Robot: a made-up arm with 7 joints.
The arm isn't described. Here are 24 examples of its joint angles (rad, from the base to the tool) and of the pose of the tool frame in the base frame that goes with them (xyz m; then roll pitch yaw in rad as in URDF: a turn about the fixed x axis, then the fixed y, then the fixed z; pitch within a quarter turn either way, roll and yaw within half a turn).
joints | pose
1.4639 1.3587 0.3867 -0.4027 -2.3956 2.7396 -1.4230 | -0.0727 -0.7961 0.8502 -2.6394 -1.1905 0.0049
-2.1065 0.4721 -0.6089 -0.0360 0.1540 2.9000 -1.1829 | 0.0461 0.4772 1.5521 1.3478 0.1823 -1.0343
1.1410 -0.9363 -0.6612 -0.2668 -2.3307 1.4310 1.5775 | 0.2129 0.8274 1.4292 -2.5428 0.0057 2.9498
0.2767 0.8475 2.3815 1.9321 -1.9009 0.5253 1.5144 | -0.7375 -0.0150 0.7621 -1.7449 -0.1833 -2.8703
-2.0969 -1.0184 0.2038 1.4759 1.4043 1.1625 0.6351 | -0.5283 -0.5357 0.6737 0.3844 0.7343 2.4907
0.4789 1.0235 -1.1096 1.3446 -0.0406 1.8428 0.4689 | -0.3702 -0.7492 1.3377 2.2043 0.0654 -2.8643
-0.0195 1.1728 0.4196 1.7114 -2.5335 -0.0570 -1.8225 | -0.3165 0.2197 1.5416 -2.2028 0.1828 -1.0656
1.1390 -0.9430 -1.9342 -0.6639 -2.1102 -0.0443 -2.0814 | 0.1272 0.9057 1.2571 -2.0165 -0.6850 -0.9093
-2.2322 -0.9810 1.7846 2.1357 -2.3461 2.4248 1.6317 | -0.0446 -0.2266 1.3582 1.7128 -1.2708 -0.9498
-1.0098 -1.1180 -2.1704 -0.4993 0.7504 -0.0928 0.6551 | 0.5848 -0.8722 1.3503 -1.5136 -0.7928 -0.7279
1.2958 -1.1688 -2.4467 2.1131 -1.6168 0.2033 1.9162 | 0.5779 0.0360 1.4496 2.5320 -0.5717 1.1639
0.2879 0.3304 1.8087 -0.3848 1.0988 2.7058 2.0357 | -0.1410 -0.1465 1.7096 -2.3767 -0.7666 2.0817
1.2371 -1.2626 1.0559 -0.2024 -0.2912 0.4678 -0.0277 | 0.6699 0.8857 1.2653 1.0534 -0.7044 0.6205
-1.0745 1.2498 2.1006 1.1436 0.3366 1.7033 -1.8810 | -0.1687 0.8030 1.0594 -1.2050 0.9546 3.0579
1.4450 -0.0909 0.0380 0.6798 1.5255 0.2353 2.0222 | 0.1745 0.5637 1.7371 1.9718 1.2041 1.6625
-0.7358 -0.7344 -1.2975 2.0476 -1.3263 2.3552 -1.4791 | 0.0625 -0.6953 1.1447 -0.1073 0.7918 1.4895
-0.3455 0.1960 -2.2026 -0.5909 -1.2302 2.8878 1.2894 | 0.0590 0.0485 1.5596 -1.8791 0.7685 0.7913
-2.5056 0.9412 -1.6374 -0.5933 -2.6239 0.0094 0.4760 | 0.7035 0.2062 1.5841 -0.3816 -0.8076 -0.5903
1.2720 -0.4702 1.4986 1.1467 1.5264 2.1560 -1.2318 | -0.1203 0.4577 1.3483 1.6369 -0.6690 0.4480
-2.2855 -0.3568 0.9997 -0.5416 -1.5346 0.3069 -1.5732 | -0.4082 0.2024 1.8900 -1.5741 -0.3357 -1.3838
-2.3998 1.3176 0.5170 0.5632 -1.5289 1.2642 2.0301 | 0.7721 0.6106 1.1510 -2.5750 0.3852 1.7876
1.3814 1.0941 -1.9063 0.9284 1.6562 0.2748 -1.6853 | 0.4818 -0.8908 1.0715 2.9742 -0.5108 -2.6224
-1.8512 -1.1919 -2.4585 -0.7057 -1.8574 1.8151 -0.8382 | -0.3722 -0.8322 0.8486 1.2639 -0.5180 -3.0741
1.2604 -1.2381 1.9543 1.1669 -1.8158 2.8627 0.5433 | 0.1862 0.6468 1.3259 -2.7016 -0.0087 -0.2232
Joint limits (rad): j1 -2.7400..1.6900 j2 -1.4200..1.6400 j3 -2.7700..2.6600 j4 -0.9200..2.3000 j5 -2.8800..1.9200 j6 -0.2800..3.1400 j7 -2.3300..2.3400
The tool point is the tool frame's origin. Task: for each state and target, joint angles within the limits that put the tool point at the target. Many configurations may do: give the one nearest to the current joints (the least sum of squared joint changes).
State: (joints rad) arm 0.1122 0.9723 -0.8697 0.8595 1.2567 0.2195 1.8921
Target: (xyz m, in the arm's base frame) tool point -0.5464 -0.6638 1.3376
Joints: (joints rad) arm -0.0234 1.2433 -1.0051 1.1549 1.2535 0.2649 1.9173
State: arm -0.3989 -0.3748 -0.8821 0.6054 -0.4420 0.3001 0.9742
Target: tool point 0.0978 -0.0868 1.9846
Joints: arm -0.4433 -0.2547 -0.9168 0.0023 -0.4666 0.8692 1.0091
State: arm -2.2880 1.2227 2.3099 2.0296 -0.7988 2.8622 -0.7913
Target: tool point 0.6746 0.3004 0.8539
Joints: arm -2.6266 1.2646 2.3282 1.5444 -0.8204 2.5022 -0.7746
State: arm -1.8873 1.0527 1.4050 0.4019 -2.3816 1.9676 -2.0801
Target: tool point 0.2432 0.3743 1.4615
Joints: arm -1.6140 0.5310 1.1279 0.9338 -2.6740 2.2707 -2.0212
